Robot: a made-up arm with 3 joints.
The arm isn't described. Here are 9 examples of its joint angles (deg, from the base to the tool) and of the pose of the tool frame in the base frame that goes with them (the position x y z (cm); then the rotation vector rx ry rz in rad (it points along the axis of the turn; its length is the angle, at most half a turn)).
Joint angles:
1: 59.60 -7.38 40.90
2: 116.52 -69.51 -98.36
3: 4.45 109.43 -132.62
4: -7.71 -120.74 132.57
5: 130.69 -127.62 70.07
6: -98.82 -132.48 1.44
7: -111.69 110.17 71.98
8: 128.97 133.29 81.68
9: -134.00 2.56 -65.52
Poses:
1: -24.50 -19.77 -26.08 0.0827 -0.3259 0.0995
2: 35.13 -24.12 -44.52 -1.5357 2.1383 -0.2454
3: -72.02 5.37 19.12 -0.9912 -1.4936 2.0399
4: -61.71 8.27 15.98 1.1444 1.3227 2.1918
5: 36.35 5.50 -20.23 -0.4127 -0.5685 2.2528
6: -7.48 -4.71 61.86 1.6380 0.8384 -1.8638
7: 33.05 -6.28 52.42 2.3951 -1.7765 -0.8649
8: 19.44 -1.79 -36.60 0.6246 -0.4093 -2.2791
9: 55.58 -18.94 42.71 0.0080 1.1950 0.0468
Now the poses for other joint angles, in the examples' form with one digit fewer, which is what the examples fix.
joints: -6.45 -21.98 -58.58
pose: -56.8 -25.0 31.7 0.335 -0.898 -0.213
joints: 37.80 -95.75 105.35
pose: -37.3 3.8 -29.6 0.553 0.880 1.660
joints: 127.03 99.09 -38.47
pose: 22.6 11.6 -37.9 -1.628 -1.923 -1.587
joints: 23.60 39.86 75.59
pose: -47.9 -20.1 -1.4 -0.466 0.869 -0.548
